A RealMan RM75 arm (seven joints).
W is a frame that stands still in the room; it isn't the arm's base.
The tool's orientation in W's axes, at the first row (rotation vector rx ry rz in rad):
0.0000 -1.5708 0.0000
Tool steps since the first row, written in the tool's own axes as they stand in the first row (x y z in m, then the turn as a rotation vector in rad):
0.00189 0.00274 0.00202 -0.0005 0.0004 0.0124
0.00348 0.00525 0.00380 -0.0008 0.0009 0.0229
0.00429 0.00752 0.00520 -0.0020 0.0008 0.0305
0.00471 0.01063 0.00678 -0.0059 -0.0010 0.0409
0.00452 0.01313 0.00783 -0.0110 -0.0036 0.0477
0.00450 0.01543 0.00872 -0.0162 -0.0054 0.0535
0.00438 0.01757 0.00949 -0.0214 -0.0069 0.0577
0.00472 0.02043 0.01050 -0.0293 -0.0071 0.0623
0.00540 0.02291 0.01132 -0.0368 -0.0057 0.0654
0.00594 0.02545 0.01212 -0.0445 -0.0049 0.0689
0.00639 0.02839 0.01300 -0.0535 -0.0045 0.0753
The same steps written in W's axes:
-0.00202 0.00274 0.00189 -0.0124 0.0004 -0.0005
-0.00380 0.00525 0.00348 -0.0229 0.0009 -0.0008
-0.00520 0.00752 0.00429 -0.0305 0.0008 -0.0020
-0.00678 0.01063 0.00471 -0.0409 -0.0010 -0.0059
-0.00783 0.01313 0.00452 -0.0477 -0.0036 -0.0110
-0.00872 0.01543 0.00450 -0.0535 -0.0054 -0.0162
-0.00949 0.01757 0.00438 -0.0577 -0.0069 -0.0214
-0.01050 0.02043 0.00472 -0.0623 -0.0071 -0.0293
-0.01132 0.02291 0.00540 -0.0654 -0.0057 -0.0368
-0.01212 0.02545 0.00594 -0.0689 -0.0049 -0.0445
-0.01300 0.02839 0.00639 -0.0753 -0.0045 -0.0535

